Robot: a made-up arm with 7 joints. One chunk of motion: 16 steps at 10 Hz.
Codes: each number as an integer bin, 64 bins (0 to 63) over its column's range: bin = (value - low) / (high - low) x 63, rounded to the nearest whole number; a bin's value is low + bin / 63 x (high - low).
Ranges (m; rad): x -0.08..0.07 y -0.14..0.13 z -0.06..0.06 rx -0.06..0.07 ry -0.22..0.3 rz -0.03..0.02
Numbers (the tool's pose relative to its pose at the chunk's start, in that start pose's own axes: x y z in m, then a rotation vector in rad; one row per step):
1: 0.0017 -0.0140 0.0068 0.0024 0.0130 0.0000
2: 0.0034 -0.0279 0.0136 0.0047 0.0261 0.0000
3: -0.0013 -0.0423 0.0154 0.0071 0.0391 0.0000
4: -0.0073 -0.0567 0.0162 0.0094 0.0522 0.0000
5: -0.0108 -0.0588 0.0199 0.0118 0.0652 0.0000
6: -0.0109 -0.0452 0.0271 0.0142 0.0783 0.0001
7: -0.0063 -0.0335 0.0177 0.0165 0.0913 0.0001
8: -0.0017 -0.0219 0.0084 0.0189 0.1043 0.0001
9: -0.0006 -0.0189 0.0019 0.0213 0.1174 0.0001
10: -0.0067 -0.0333 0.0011 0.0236 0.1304 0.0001
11: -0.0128 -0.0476 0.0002 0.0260 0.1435 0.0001
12: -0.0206 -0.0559 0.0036 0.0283 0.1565 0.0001
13: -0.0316 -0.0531 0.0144 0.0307 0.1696 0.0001
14: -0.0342 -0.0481 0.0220 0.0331 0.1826 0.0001
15: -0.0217 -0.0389 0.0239 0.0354 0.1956 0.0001
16: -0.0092 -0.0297 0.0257 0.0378 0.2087 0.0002
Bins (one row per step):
1: 34 29 35 30 28 38
2: 35 26 39 31 30 38
3: 33 23 40 33 31 38
4: 31 19 40 34 33 38
5: 29 19 42 35 35 38
6: 29 22 46 36 36 38
7: 31 25 41 37 38 38
8: 33 28 36 38 39 38
9: 33 28 32 39 41 38
10: 31 25 32 41 42 38
11: 28 22 32 42 44 38
12: 25 20 33 43 46 38
13: 20 20 39 44 47 38
14: 19 21 43 45 49 38
15: 24 24 44 46 50 38
16: 30 26 45 47 52 38

